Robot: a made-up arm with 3 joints.
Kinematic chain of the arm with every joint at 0, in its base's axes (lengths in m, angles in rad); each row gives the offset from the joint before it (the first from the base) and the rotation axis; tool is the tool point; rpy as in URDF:
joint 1: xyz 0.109 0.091 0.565 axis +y
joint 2: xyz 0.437 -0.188 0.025 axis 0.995 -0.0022 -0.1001
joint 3: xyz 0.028 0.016 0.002 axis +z
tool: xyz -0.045 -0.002 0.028 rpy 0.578 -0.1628 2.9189
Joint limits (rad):
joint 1: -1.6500..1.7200
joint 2: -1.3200..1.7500
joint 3: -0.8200..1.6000
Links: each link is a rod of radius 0.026 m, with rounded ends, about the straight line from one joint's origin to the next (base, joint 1, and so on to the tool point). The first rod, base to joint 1, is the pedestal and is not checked.
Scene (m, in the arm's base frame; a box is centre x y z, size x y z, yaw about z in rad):
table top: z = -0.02
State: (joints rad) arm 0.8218 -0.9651 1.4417
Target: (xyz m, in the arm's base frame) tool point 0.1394 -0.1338 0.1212
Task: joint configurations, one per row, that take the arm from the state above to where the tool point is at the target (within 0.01 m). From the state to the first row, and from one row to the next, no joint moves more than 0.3 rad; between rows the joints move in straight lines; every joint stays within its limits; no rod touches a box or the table.
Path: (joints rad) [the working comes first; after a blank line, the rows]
Joints at the target: 1.5875 0.5511 1.0660
Straight joint move there: clear.

1: 0.9494 -0.7124 1.3791
2: 1.0770 -0.4597 1.3165
3: 1.2046 -0.2070 1.2539
4: 1.3323 0.0457 1.1913
5: 1.4599 0.2984 1.1286
6: 1.5875 0.5511 1.0660

